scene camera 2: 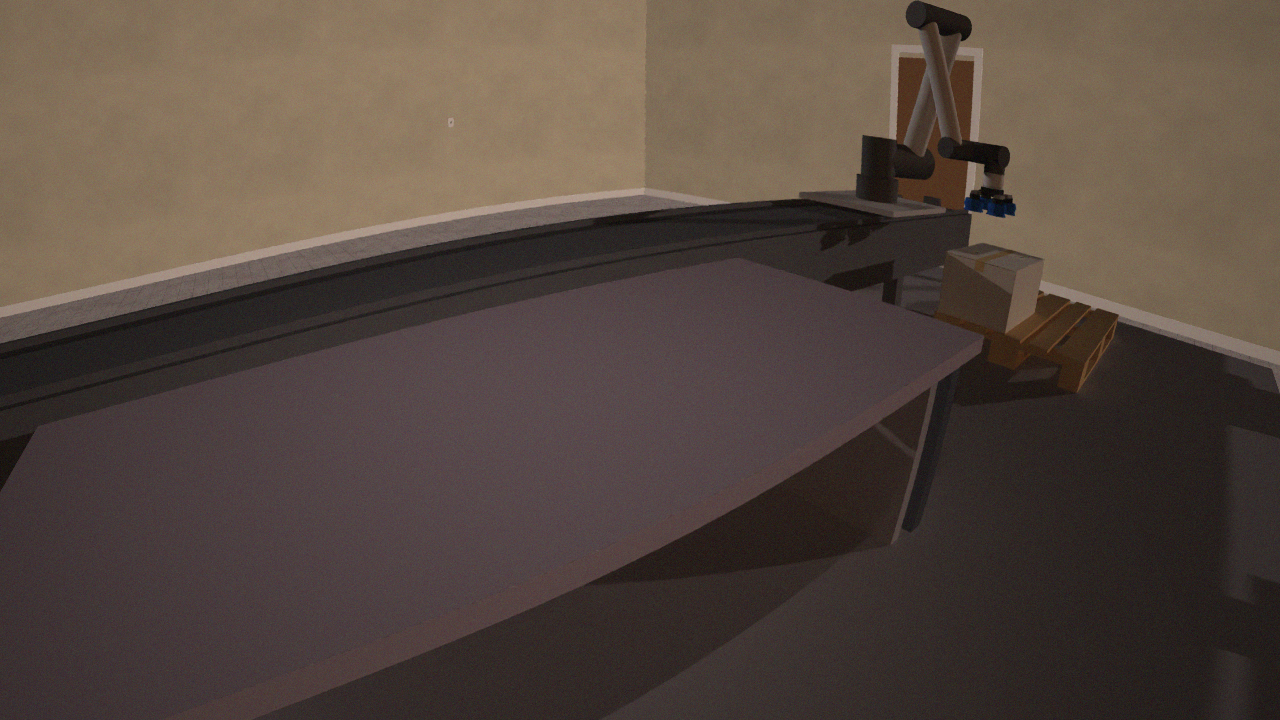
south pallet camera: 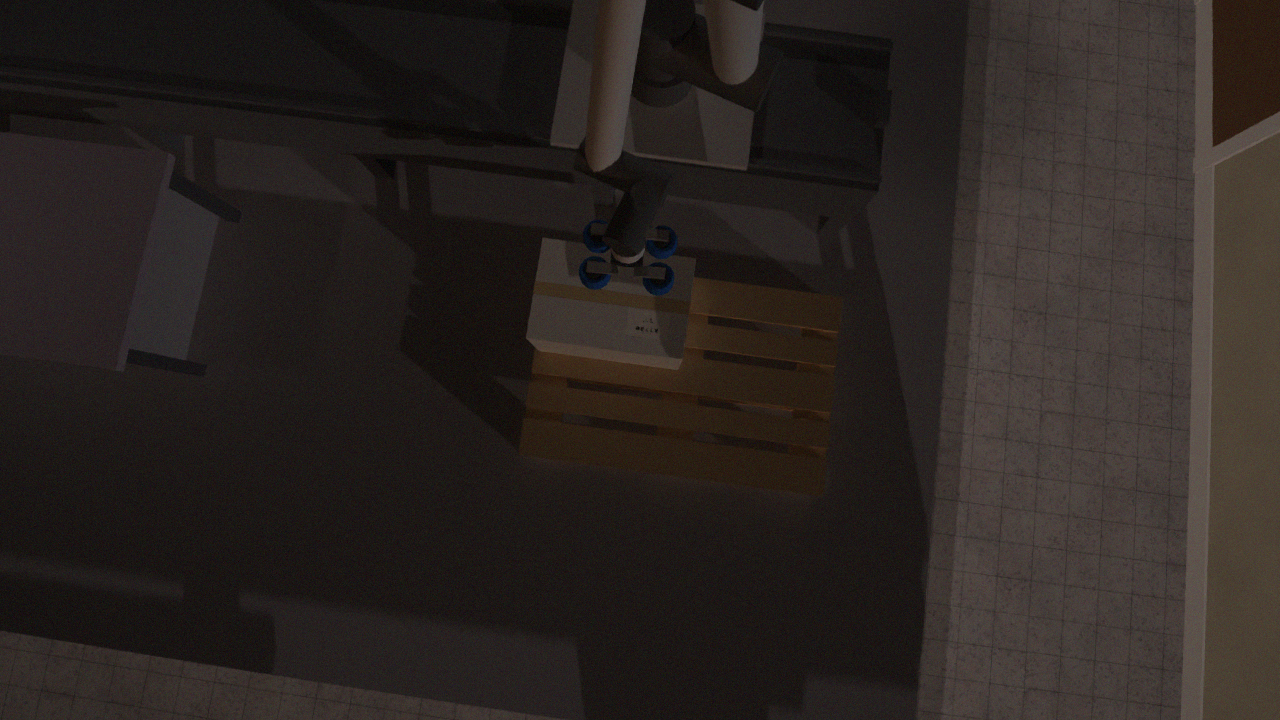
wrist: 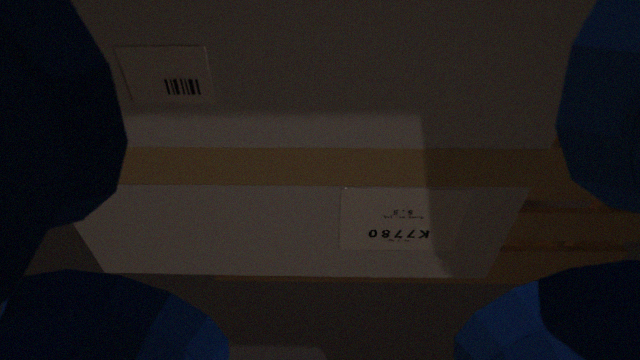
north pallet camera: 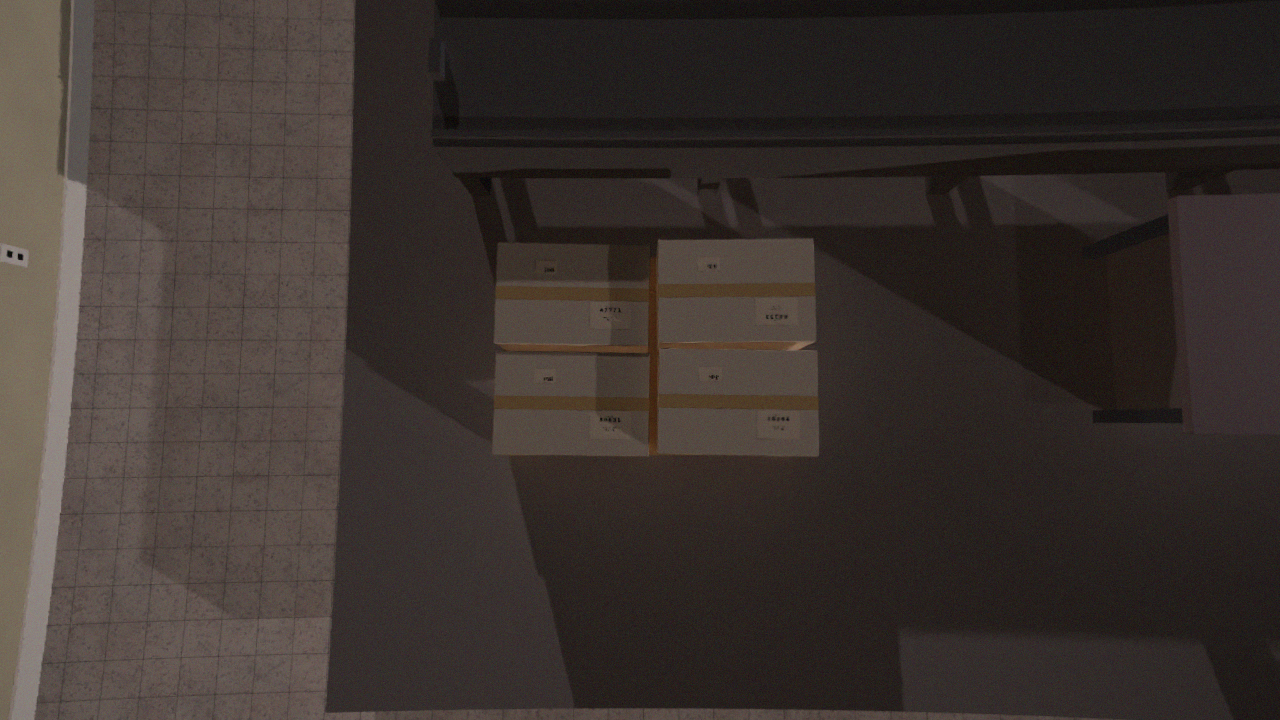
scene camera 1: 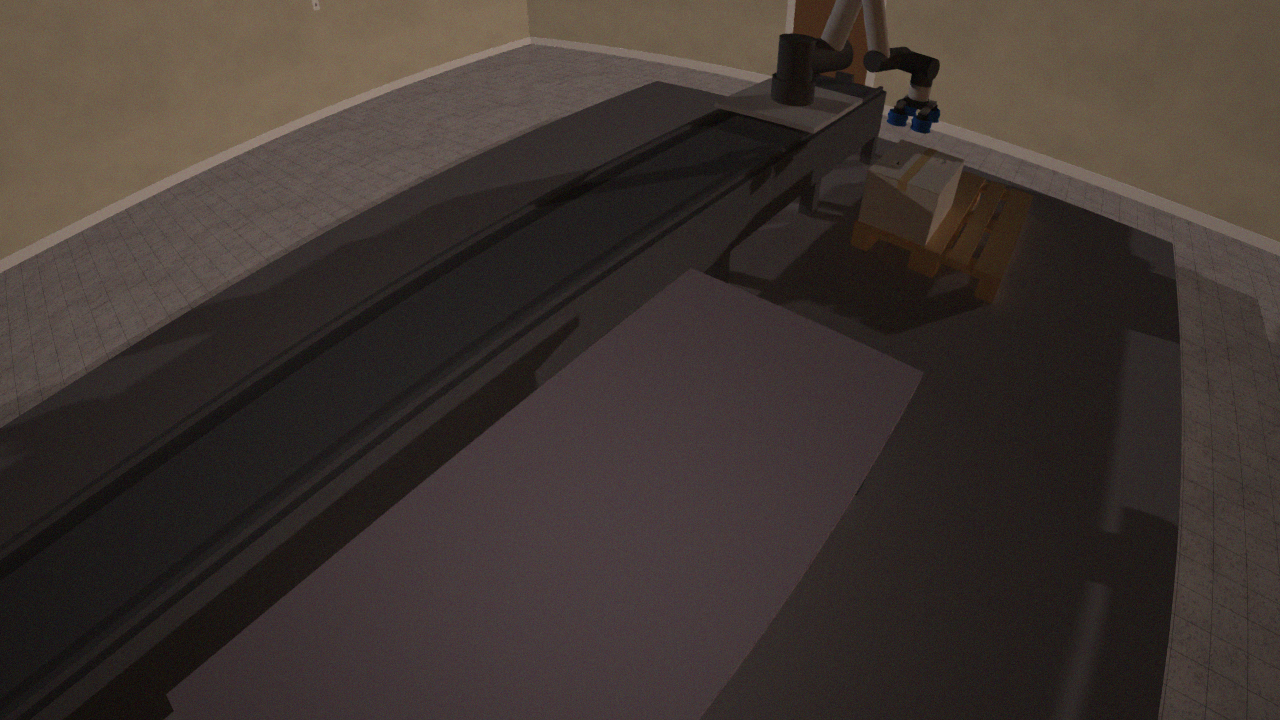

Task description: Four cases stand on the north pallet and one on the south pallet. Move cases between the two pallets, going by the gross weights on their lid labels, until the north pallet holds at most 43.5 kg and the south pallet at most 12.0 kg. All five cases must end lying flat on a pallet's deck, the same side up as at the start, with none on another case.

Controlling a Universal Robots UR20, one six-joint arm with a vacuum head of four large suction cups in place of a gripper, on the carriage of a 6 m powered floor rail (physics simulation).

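Where they show: end effector, tool point: (wrist: 337,246); arm's base, origin of the base link: (scene camera 2: 876,199) (south pallet camera: 659,75) (scene camera 1: 792,99).
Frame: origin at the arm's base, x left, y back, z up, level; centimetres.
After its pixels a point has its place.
The south case (scene camera 1: 899,205) {x -34.6, y -80.7, z -25.9 cm} (scene camera 2: 980,291) {x -34.6, y -82.2, z -26.8 cm} (south pallet camera: 590,324) {x -12.5, y -90.5, z -12.9 cm} (wrist: 225,225) {x -14.4, y -88.5, z -12.9 cm} is a pale box with a tan tape strip, flat on the rail-side left corner of the south pallet (scene camera 1: 1009,219) {x 34.7, y -131.7, z -42.6 cm} (scene camera 2: 1087,335) {x 11.4, y -132.2, z -42.6 cm} (south pallet camera: 680,458) {x 27.0, y -132.9, z -42.5 cm} in the south pallet camera. Its lid label reads K7780; the weight is too blurred to read surely. My suction head (scene camera 1: 913,116) {x -1.3, y -70.7, z 7.1 cm} (scene camera 2: 990,205) (south pallet camera: 627,257) {x -1.3, y -70.7, z 7.1 cm}, with blue cups, is open and hangs above this case with a gap. The north pallet (north pallet camera: 653,394) {x -528.2, y -116.0, z -42.6 cm} bears four cases: upper left (north pallet camera: 554,320) {x -564.9, y -90.1, z -17.4 cm}, upper right (north pallet camera: 707,320) {x -509.3, y -90.7, z -12.9 cm}, lower left (north pallet camera: 546,434) {x -567.4, y -131.5, z -18.5 cm}, lower right (north pallet camera: 707,434) {x -509.7, y -131.4, z -13.0 cm}. Their weights are unreadable.
The floor rail (scene camera 1: 375,358) (scene camera 2: 358,300) (north pallet camera: 805,80) (south pallet camera: 358,62) runs beside both pallets; the arm's carriage (scene camera 1: 760,107) {x -26.1, y 6.1, z 0.0 cm} (south pallet camera: 698,134) {x 16.5, y -20.3, z -0.1 cm} is at its south end. A pinkish table (scene camera 1: 581,492) {x -257.0, y -80.8, z -4.0 cm} (scene camera 2: 492,429) {x -275.2, y -100.3, z -4.0 cm} (north pallet camera: 1235,313) {x -336.5, y -90.3, z -4.0 cm} (south pallet camera: 71,250) {x -198.3, y -90.4, z -4.0 cm} stands between the pallets.
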